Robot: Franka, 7 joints.
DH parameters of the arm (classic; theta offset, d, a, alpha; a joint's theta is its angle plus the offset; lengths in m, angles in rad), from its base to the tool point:
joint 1: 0 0.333 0 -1.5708
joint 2: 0 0 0 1.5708
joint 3: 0 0.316 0.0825 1.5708
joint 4: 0 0 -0.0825 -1.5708
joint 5: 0 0.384 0 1.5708
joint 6: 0 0 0.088 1.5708
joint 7: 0 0.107 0 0
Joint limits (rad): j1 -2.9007..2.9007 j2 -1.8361..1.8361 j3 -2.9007..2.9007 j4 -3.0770..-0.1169 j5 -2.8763..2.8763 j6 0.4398..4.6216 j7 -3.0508..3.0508
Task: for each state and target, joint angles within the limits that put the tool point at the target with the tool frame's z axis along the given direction. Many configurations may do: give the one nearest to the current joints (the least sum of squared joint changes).
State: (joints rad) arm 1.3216 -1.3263 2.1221 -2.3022 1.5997 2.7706 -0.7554
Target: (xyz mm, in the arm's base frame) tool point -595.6 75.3 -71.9 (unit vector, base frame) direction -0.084 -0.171 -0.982
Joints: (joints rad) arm 0.6445 -1.5008 2.3255 -1.5725 1.7004 2.2345 -0.7554
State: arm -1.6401 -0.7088 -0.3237 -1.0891 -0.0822 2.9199 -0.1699
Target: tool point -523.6 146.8 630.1 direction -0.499 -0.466 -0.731
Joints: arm -1.9322 -0.6959 -1.1641 -1.8854 -0.1430 2.1642 -0.1699
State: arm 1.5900 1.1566 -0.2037 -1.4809 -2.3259 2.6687 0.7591
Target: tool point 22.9 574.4 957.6 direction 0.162 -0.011 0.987
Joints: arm 1.7841 0.3517 -0.3852 -0.7652 -2.8127 2.0400 0.7591
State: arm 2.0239 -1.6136 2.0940 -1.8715 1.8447 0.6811 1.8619
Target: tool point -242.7 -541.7 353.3 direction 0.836 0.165 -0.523
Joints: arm 1.9416 -1.2619 1.5179 -1.5542 1.5656 0.5219 1.8619
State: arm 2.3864 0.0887 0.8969 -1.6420 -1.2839 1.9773 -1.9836
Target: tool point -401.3 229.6 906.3 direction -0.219 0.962 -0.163
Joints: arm 2.2139 -0.2640 0.3693 -1.4426 -0.9619 2.1789 -1.9836
